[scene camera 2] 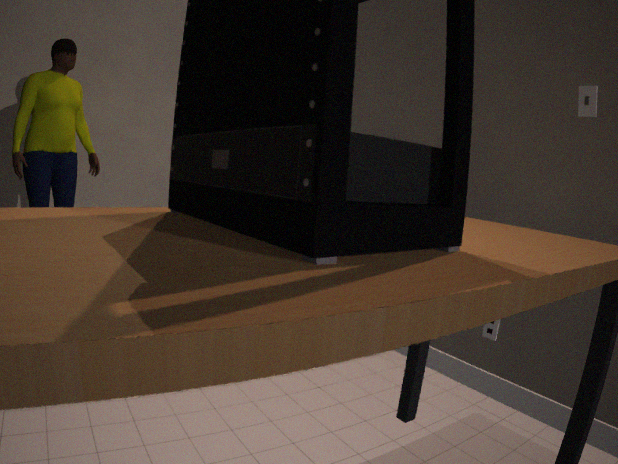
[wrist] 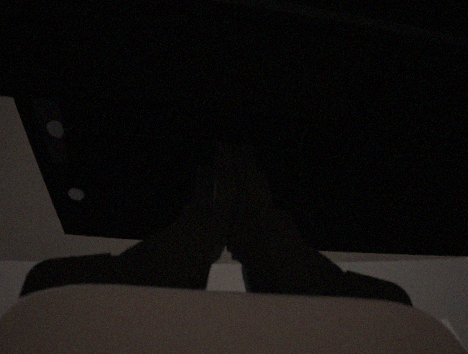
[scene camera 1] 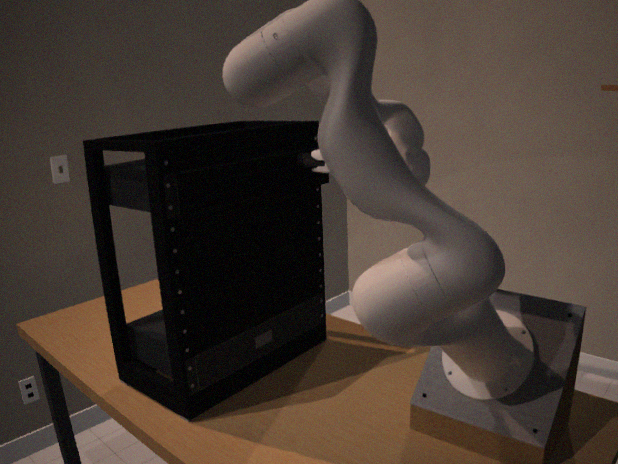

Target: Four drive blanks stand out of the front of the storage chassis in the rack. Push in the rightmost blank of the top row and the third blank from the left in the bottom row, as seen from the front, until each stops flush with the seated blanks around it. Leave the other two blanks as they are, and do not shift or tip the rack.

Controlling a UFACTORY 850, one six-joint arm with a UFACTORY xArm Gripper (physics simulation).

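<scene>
The black rack point(scene camera 1: 172, 300) point(scene camera 2: 330, 150) stands upright on the table. The front of the storage chassis is near black in the scene views and the wrist view, so the four drive blanks cannot be made out. My gripper point(wrist: 228, 168) is shut and empty, its fingertips pointing at the dark front near the rack's top, at the end farther from scene camera 1. In the scene camera 1 view the arm hides most of it, and its fingertips are lost against the dark front. Whether they touch a blank cannot be told. The gripper does not show in the scene camera 2 view.
The rack stands on a wooden table point(scene camera 1: 300, 395) point(scene camera 2: 60, 280). The arm's grey base plate point(scene camera 1: 475, 415) is bolted on a block at the right. A lower panel with a pale label point(scene camera 1: 264, 339) point(scene camera 2: 220, 159) spans the rack's front. A person in a yellow shirt point(scene camera 2: 52, 112) stands by the wall.
</scene>
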